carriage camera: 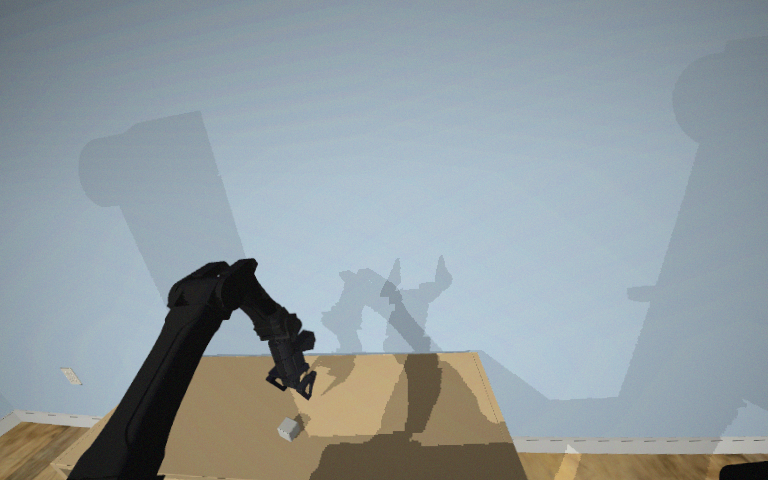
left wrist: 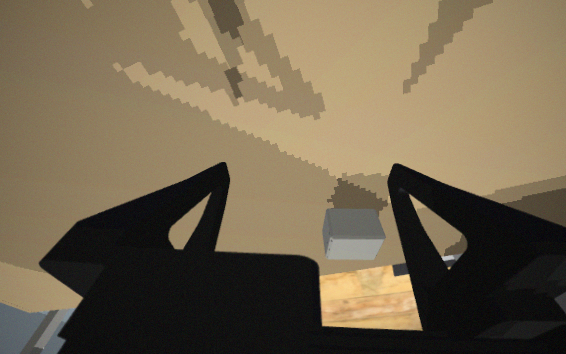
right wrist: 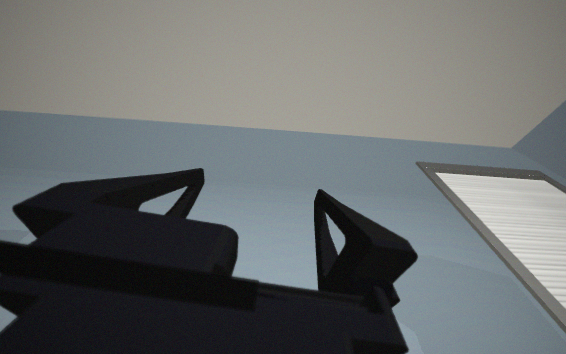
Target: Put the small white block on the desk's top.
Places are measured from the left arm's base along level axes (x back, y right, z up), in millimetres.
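Pixels of known places: left gripper, fingertip midpoint: (carriage camera: 297, 393) (left wrist: 307, 171); right gripper, fingertip midpoint: (right wrist: 261, 185).
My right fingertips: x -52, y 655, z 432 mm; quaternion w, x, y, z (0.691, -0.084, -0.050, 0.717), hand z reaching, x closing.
Observation:
Ahead of a thing's pixels: the offset from my right fingertips to its top centre. "*": to the spot under its first point. Level surfaces: height alone.
The small white block @[dx -267, dy -665, dz -645 mm] (carriage camera: 288, 429) (left wrist: 354, 235) rests on the tan desk's top @[dz -676 mm] (carriage camera: 237, 418) (left wrist: 100, 150), left of the middle in the carriage view. My left gripper (carriage camera: 293, 390) (left wrist: 307, 171) is open and empty, above the desk and apart from the block; in the carriage view it is farther back, toward the wall. In the left wrist view the block shows beyond the fingers, nearer the right one. My right gripper (right wrist: 261, 185) is open and empty, facing the wall and ceiling, away from the desk; its fingers do not show in the carriage view.
A blue wall (carriage camera: 396, 141) (right wrist: 260, 150) stands behind the desk's back edge. Dark arm shadows fall across the wall and desk. A wooden floor @[dz -1286 mm] (carriage camera: 634, 466) (left wrist: 370, 305) shows beside the desk. A window with blinds @[* dx -453, dy +1162, dz +357 mm] (right wrist: 510, 225) is at the right in the right wrist view.

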